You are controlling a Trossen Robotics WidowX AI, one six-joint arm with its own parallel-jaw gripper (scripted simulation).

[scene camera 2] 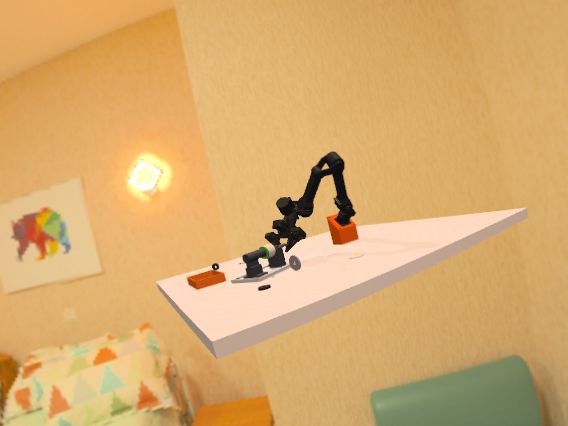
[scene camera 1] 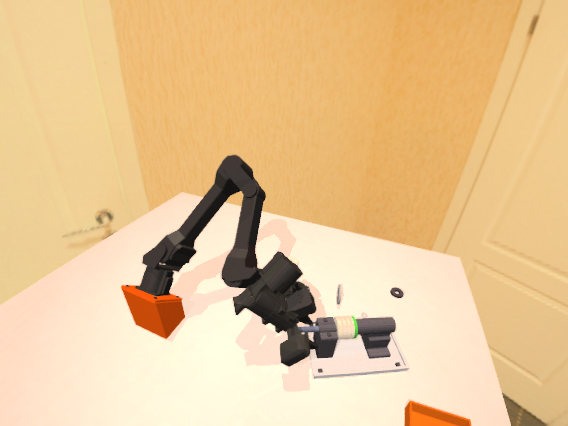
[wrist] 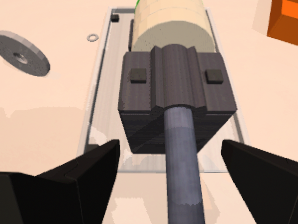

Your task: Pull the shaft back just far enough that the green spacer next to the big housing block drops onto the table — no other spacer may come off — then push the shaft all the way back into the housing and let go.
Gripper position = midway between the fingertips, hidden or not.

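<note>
You'd find my gripper (scene camera 1: 313, 335) in scene camera 1, and it's open and holding nothing. Scene camera 2 has my gripper (scene camera 2: 279, 253) as well, and so does the wrist view, where you'd see the gripper (wrist: 171, 146).
</note>
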